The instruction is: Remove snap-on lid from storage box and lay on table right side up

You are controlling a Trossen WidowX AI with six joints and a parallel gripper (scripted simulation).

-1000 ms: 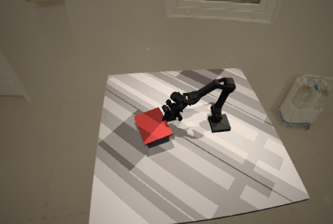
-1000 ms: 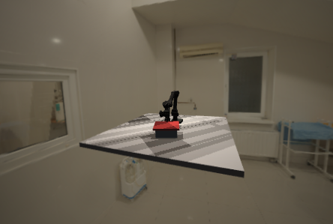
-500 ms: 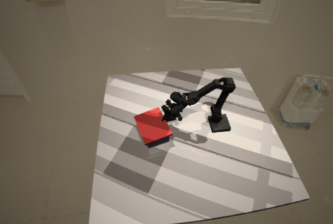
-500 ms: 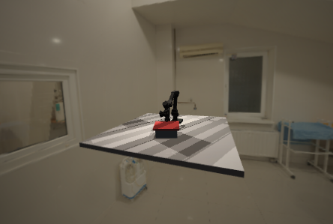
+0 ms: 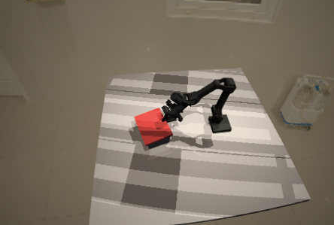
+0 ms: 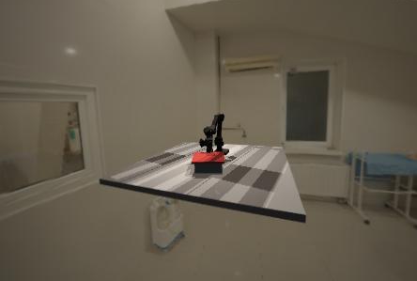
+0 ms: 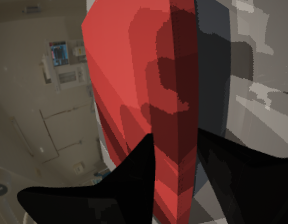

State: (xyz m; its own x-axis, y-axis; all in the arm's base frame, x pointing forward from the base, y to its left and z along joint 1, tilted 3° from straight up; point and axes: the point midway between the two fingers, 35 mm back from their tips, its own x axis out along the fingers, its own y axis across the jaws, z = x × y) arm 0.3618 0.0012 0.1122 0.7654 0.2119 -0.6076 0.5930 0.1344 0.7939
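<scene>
Right now the lid is 8 cm ahead of my gripper tip and 2 cm to the left of it. Round my gripper tip: storage box (7 cm ahead, 5 cm below, 2 cm to the left).
</scene>
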